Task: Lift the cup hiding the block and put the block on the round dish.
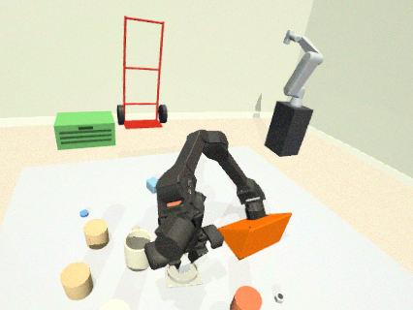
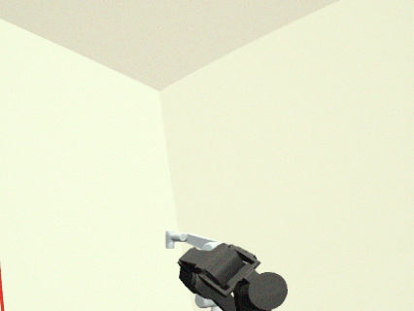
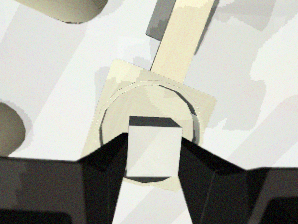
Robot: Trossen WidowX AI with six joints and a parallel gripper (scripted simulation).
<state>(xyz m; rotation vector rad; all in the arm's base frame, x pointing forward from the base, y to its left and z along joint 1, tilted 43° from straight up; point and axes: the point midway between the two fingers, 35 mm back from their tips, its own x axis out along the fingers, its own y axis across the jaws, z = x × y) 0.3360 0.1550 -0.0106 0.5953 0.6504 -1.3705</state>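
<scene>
Right now my gripper tip is 35 cm to the left of the pale round dish, 11 cm past it and 9 cm above it. From my gripper tip the other things lie so: beige mug 12 cm to the right, 9 cm ahead, 5 cm below; orange cup 15 cm to the left, 13 cm behind, 6 cm below; white block 1 cm above.
</scene>
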